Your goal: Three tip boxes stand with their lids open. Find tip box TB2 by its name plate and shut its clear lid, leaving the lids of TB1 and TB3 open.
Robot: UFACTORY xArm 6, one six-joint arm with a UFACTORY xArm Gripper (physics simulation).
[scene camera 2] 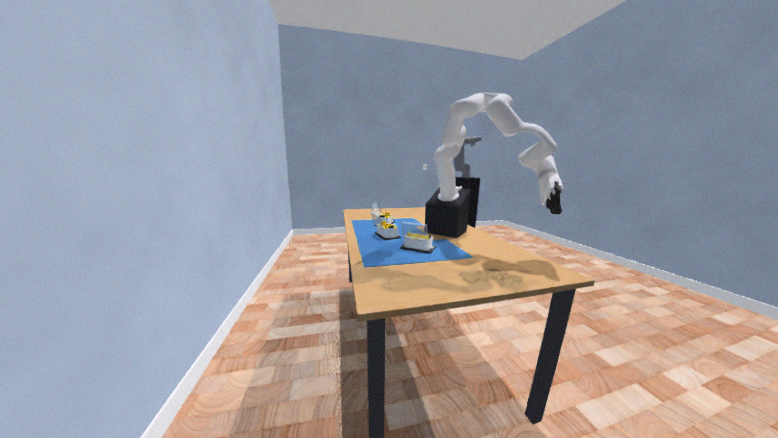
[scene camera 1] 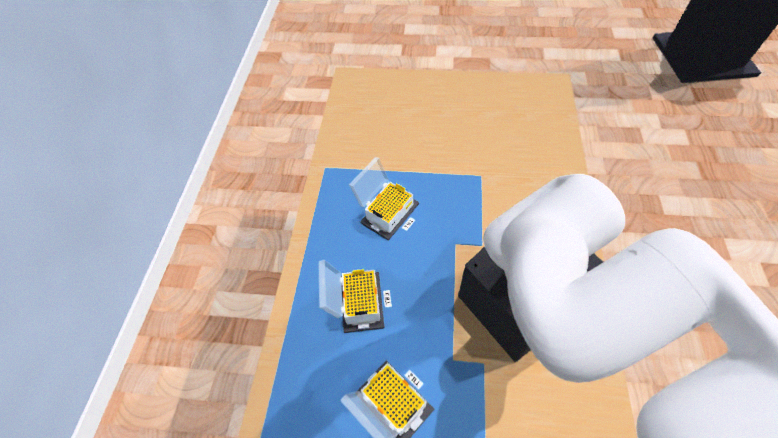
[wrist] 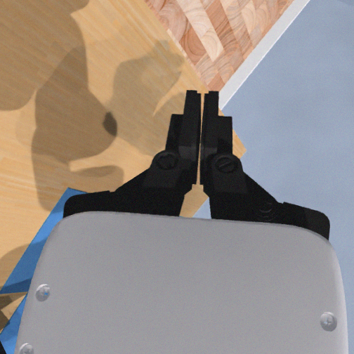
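Where they show: gripper, fingertip midpoint: (scene camera 2: 556,212); arm's base at its link origin: (scene camera 2: 448,196).
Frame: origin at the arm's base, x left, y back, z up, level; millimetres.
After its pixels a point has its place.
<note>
TB2, by its name plate (scene camera 1: 413,379) {x 160, y -274, z -225 mm}, is the lowest white box (scene camera 1: 393,396) {x 205, y -323, z -170 mm} with a yellow rack in scene camera 1. Its clear lid (scene camera 1: 363,414) {x 250, y -382, z -81 mm} stands open toward the lower left. In scene camera 2 the nearest box (scene camera 2: 418,241) {x 261, y -357, z -162 mm} matches it. TB3 (scene camera 1: 360,296) (scene camera 2: 387,231) is the middle box, its lid (scene camera 1: 329,288) {x -47, y -462, z -130 mm} open. TB1 (scene camera 1: 389,205) {x -307, y -300, z -169 mm} is the uppermost box, its lid (scene camera 1: 370,182) {x -367, y -349, z -134 mm} open. My gripper (scene camera 2: 554,211) {x 631, y 16, z 11 mm} (wrist: 202,111) is shut and empty. It hangs high, well to the right of the boxes in scene camera 2, touching none. The fingers are hidden in scene camera 1.
The blue mat (scene camera 1: 424,201) {x -351, y -193, z -226 mm} (scene camera 2: 375,255) {x 226, y -558, z -227 mm} lies on the wooden table (scene camera 1: 451,119) {x -689, y -64, z -230 mm} (scene camera 2: 381,299) {x 560, y -654, z -230 mm}. The black arm base (scene camera 1: 492,312) {x 49, y -82, z -118 mm} (scene camera 2: 446,217) {x 77, y -64, z -114 mm} stands beside the mat. A black stand (scene camera 1: 713,40) is on the floor beyond the table. Arm shadows fall across the table.
</note>
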